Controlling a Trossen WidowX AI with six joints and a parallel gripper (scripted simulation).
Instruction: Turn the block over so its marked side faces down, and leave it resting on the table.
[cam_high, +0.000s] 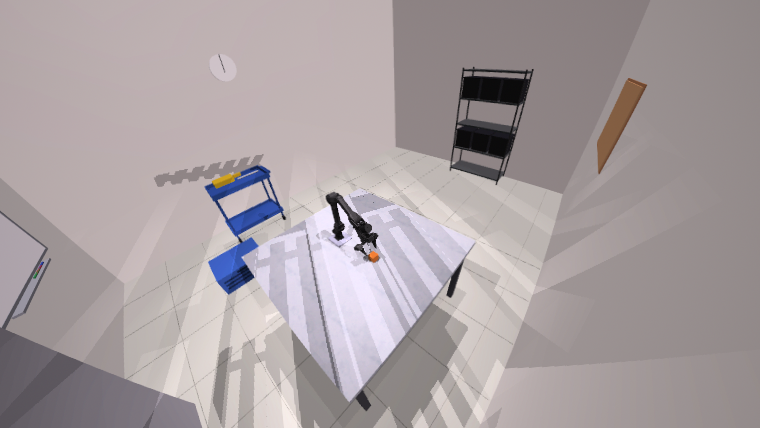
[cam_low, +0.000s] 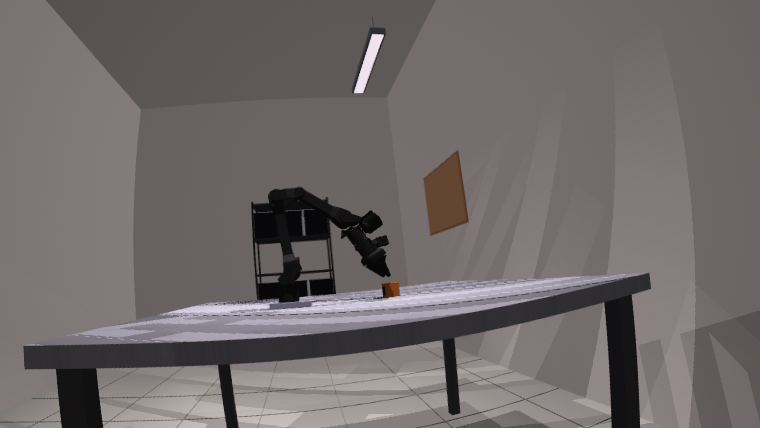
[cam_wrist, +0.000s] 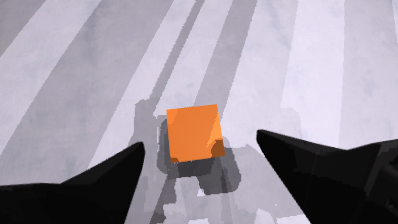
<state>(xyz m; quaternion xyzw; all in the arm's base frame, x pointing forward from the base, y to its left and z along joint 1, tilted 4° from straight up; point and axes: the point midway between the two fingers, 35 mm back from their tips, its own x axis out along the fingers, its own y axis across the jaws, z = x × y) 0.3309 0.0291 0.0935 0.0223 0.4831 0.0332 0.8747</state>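
The orange block lies 5 cm below my gripper tip.
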